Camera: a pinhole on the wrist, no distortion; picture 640 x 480 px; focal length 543.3 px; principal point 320.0 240.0 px. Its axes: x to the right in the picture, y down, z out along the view. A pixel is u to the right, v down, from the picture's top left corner.
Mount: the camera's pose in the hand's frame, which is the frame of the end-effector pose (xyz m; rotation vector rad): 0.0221 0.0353 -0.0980 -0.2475 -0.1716 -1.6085
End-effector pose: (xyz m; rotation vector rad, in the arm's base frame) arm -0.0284 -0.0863 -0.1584 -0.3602 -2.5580 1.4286
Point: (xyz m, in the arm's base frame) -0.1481 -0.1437 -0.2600
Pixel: 439 383
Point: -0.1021 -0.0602 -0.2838
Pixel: 220 359
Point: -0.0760 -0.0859 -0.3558
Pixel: 166 237
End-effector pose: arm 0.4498 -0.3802 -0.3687 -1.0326 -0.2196 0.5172
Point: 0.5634 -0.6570 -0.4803
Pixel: behind the camera
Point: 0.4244 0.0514 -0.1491
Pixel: 503 385
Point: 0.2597 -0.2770 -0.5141
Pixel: outside the picture
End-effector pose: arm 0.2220 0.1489 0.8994 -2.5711 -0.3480 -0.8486
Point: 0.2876 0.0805 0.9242
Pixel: 205 426
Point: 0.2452 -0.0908 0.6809
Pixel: outside the picture
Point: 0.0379 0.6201 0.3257
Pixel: outside the picture
